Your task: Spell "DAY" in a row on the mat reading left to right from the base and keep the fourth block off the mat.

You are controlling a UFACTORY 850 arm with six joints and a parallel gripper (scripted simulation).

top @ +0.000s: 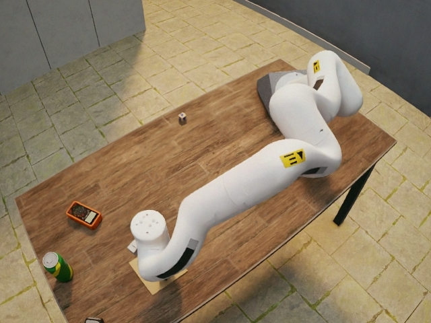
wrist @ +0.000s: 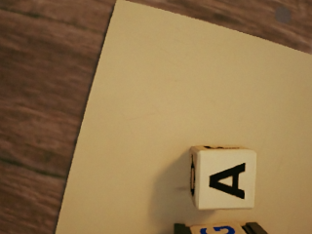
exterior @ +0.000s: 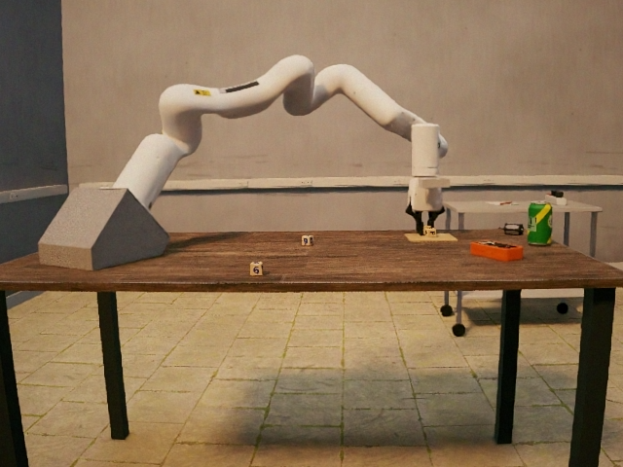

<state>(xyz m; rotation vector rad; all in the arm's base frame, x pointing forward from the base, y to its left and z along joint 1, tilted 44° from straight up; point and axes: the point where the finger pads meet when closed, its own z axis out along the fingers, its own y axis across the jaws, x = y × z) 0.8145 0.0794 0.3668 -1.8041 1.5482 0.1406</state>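
Now: hand 4 cm to the left of the tan mat, 3 cm above it and 1 cm short of it. The rest, counted from my hand: dark object: 27 cm ahead, 3 cm to the left, 1 cm below.
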